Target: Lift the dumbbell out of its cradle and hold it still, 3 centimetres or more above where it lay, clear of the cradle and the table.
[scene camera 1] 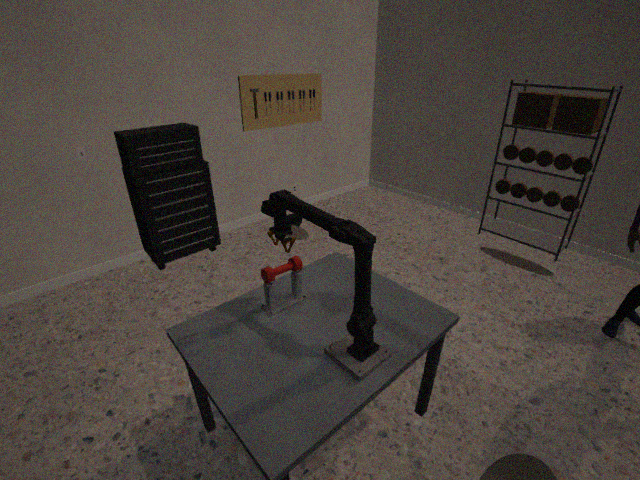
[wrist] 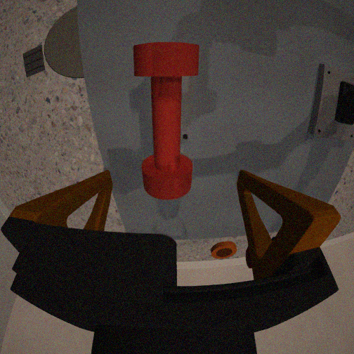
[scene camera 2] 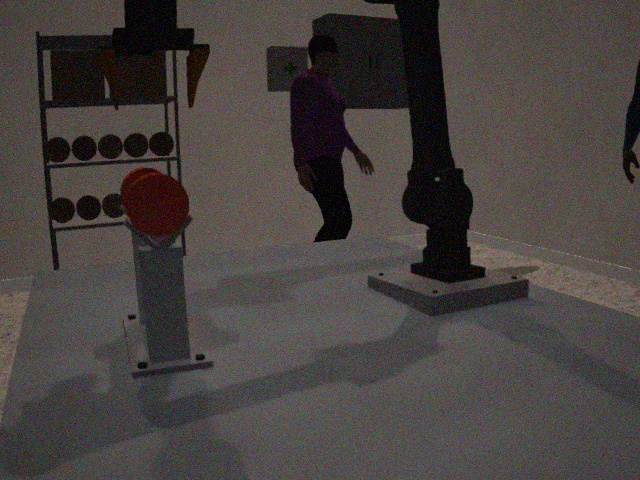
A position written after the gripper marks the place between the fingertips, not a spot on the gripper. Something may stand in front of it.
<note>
In view: the gripper (scene camera 2: 154,108), a red dumbbell (scene camera 2: 157,205) and a grey cradle (wrist: 186,81).
The red dumbbell is seen too in the wrist view (wrist: 167,174). The gripper is seen too in the wrist view (wrist: 174,177).
</note>
